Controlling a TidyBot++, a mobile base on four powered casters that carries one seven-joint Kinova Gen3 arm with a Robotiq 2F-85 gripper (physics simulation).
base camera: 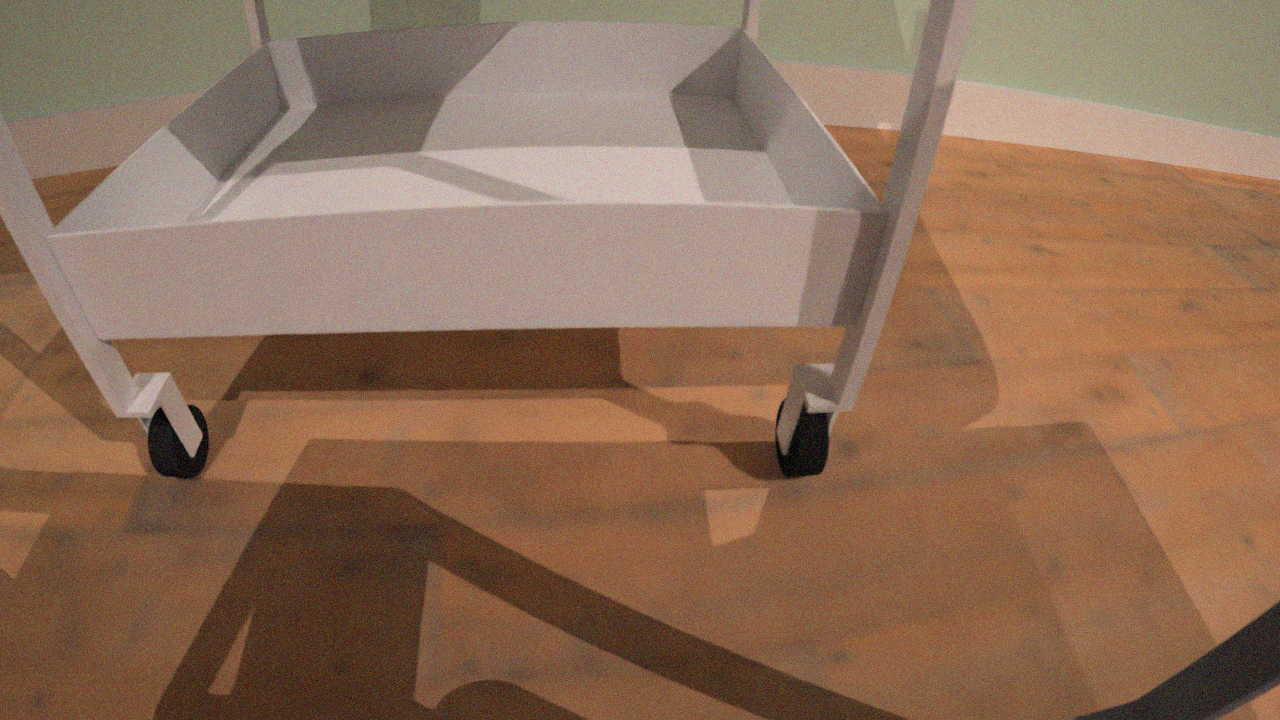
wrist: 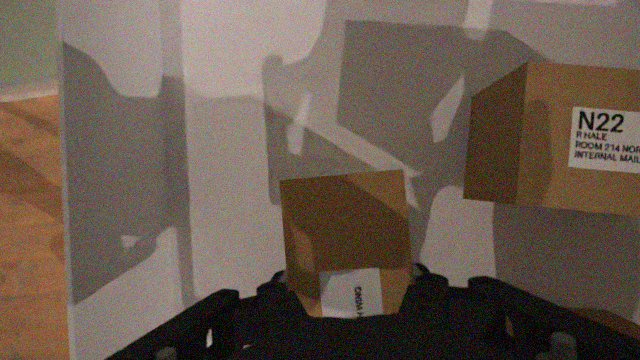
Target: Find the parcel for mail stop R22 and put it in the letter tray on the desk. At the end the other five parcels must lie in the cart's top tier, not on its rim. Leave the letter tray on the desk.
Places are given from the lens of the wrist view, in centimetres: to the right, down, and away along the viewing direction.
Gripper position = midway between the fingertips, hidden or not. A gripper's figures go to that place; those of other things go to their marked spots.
my gripper (wrist: 348,275): 2, 5, 16
white three-tier cart (wrist: 175,130): -9, -3, 18
